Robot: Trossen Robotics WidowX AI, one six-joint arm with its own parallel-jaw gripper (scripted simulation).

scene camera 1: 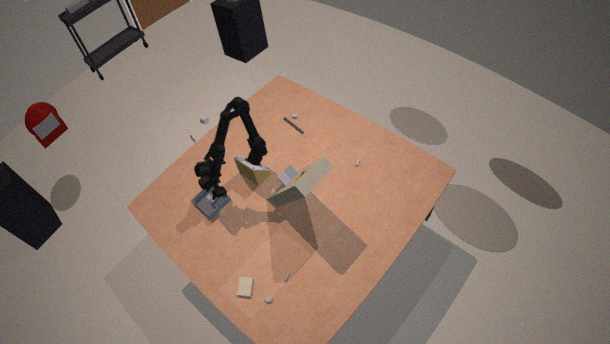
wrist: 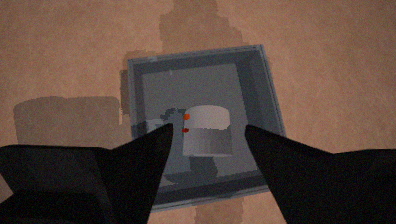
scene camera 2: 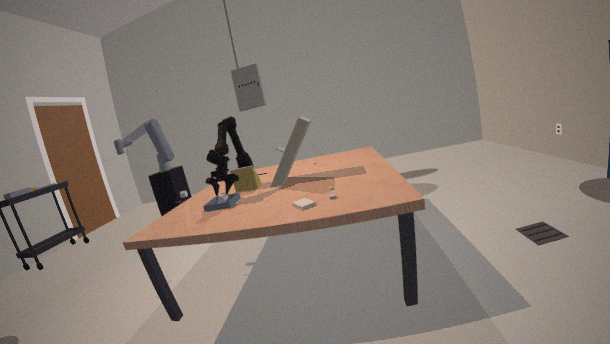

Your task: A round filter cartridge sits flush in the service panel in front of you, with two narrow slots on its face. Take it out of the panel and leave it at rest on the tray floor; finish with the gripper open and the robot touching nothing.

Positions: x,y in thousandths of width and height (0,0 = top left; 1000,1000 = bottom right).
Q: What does my gripper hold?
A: Nothing.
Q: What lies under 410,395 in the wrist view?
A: A blue-grey tray.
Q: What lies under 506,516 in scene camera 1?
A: A beige service panel.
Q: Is my gripper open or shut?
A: Open.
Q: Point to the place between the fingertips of my gripper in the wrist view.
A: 529,578
